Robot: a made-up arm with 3 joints.
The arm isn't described. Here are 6 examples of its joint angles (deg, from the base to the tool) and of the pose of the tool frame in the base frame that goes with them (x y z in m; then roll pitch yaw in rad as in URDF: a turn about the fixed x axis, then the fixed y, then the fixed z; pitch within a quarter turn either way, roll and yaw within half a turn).
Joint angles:
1: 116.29 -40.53 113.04
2: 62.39 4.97 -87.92
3: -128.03 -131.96 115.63
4: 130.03 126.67 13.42
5: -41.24 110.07 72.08
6: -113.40 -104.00 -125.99
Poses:
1: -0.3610 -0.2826 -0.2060 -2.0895 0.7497 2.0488
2: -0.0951 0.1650 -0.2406 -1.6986 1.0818 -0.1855
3: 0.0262 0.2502 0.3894 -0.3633 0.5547 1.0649
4: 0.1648 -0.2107 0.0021 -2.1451 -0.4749 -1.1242
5: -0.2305 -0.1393 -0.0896 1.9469 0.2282 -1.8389
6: 0.4337 0.0019 0.1148 2.0939 0.2239 1.4721
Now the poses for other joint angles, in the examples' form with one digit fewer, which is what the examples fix.
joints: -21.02 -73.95 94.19
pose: 0.453 -0.058 0.154 1.290 -0.099 1.308
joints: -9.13 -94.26 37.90
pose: 0.187 0.059 0.259 0.503 0.012 1.644
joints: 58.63 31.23 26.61
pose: 0.216 -0.269 0.046 -0.240 0.818 -0.861
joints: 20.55 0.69 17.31
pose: 0.261 -0.154 0.166 0.298 0.359 -0.013
